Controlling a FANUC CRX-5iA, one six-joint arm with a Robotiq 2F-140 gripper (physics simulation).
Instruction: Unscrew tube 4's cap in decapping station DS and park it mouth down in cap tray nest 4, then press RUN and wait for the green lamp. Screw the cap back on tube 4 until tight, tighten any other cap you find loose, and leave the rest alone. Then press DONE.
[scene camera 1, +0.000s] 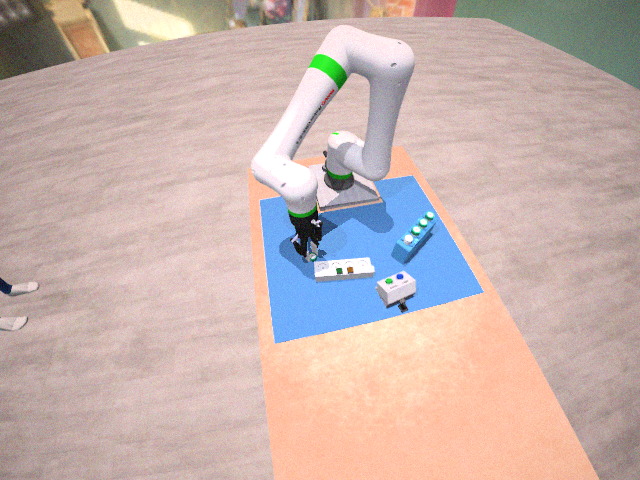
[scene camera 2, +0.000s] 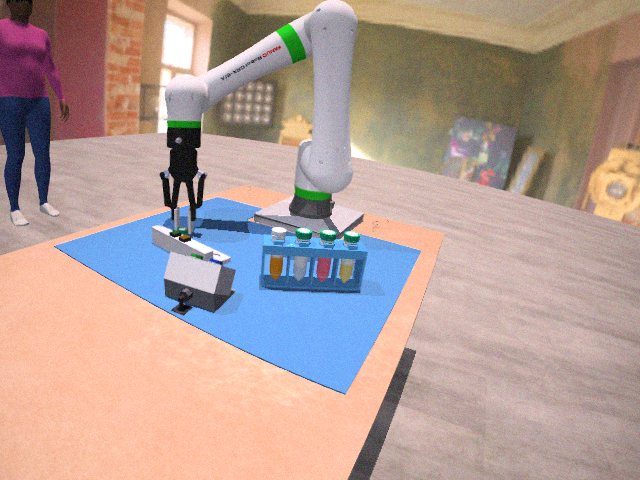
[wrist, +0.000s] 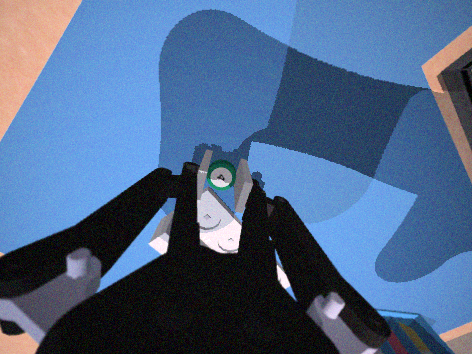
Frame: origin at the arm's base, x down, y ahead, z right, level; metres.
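Seen in the pictures: gripper, between the fingertips: (scene camera 1: 311, 256) (scene camera 2: 184, 232) (wrist: 223, 166); arm's base, origin of its link: (scene camera 1: 339, 179) (scene camera 2: 310, 210).
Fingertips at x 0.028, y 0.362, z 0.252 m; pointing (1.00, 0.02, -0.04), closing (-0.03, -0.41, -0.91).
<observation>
Offsets run from my fingertips to a thing's middle. "spot": to the spot under its first point.
A green-rimmed cap with a white top marked 4 @[dy +0.008, dx -0.007, dz -0.003 m] (scene camera 1: 313, 257) (scene camera 2: 181, 230) (wrist: 221, 175) is at the far left end of the white block. My gripper (scene camera 1: 311, 253) (scene camera 2: 184, 223) (wrist: 223, 166) points straight down, its two grey pads against opposite sides of this cap. The tube below the cap is hidden. The long white block @[dy +0.098, dx -0.027, dz -0.100 m] (scene camera 1: 330, 275) (scene camera 2: 165, 243) (wrist: 216, 231) has round nest marks and a green and an orange square. A control box @[dy +0.244, dx -0.042, dz -0.246 m] (scene camera 1: 397, 290) (scene camera 2: 199, 273) carries a green button @[dy +0.224, dx -0.064, dz -0.222 m] (scene camera 1: 388, 281) and a blue button @[dy +0.220, dx -0.064, dz -0.267 m] (scene camera 1: 399, 276).
A blue rack @[dy +0.074, dx -0.051, dz -0.417 m] (scene camera 1: 403, 251) (scene camera 2: 314, 252) on the right holds several tubes upright, one with a white cap (scene camera 1: 408, 239) (scene camera 2: 278, 233), the others with green caps. A small dark object @[spot: dy +0.311, dx -0.017, dz -0.247 m] (scene camera 1: 403, 306) (scene camera 2: 182, 301) is at the control box's front. The robot base stands behind on the blue mat.
</observation>
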